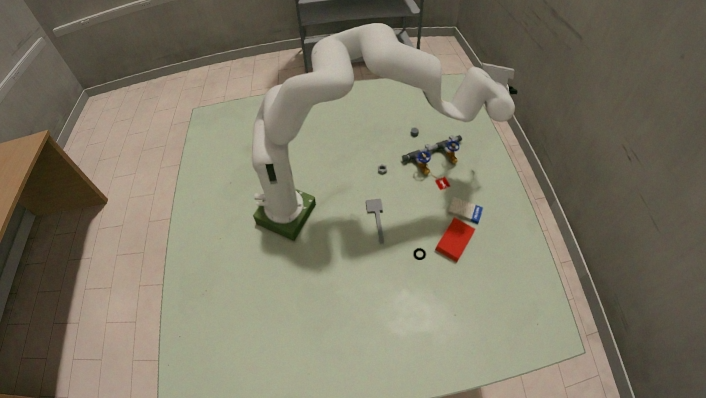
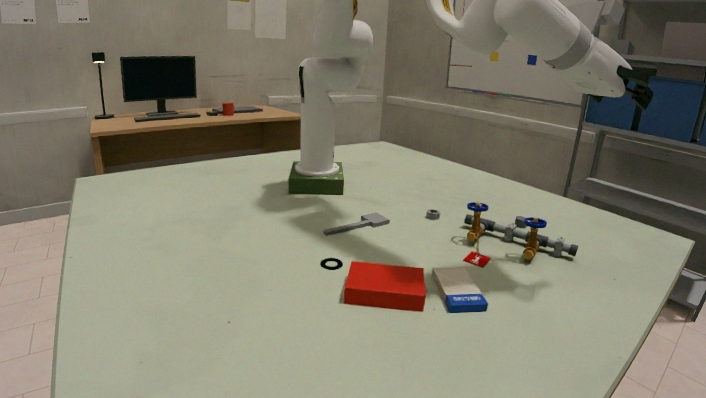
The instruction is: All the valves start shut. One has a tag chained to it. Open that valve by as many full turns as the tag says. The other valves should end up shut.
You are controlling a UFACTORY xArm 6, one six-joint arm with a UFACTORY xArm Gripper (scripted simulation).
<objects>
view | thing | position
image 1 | red box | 455, 239
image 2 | gripper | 623, 98
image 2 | red box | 368, 284
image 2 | white-and-blue box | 460, 293
</objects>
